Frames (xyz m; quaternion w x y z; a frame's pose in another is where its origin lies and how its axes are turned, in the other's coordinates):
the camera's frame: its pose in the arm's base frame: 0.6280 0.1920 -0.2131 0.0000 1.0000 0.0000 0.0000
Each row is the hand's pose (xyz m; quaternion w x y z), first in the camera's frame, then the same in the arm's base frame.
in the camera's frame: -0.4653 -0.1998 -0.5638 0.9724 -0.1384 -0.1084 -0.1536
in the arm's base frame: 0.1627 0.3918 0.3507 0.1384 0.9724 0.1536 -0.1084
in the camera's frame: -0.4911 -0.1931 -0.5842 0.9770 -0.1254 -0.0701 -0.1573
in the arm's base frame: 0.1369 0.3851 0.3711 0.1254 0.9770 0.1573 -0.0701
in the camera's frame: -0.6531 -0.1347 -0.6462 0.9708 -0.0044 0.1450 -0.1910
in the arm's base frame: -0.0251 0.3267 0.4331 0.0044 0.9708 0.1910 0.1450
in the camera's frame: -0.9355 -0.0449 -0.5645 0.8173 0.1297 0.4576 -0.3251
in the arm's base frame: -0.3075 0.2369 0.3514 0.1297 -0.8173 -0.3251 -0.4576
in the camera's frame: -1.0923 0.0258 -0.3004 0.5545 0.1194 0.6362 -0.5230
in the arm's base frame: -0.4643 0.1662 0.0873 0.1194 -0.5545 -0.5230 -0.6362
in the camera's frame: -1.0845 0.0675 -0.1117 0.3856 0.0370 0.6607 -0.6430
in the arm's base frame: -0.4565 0.1245 -0.1014 0.0370 -0.3856 -0.6430 -0.6607
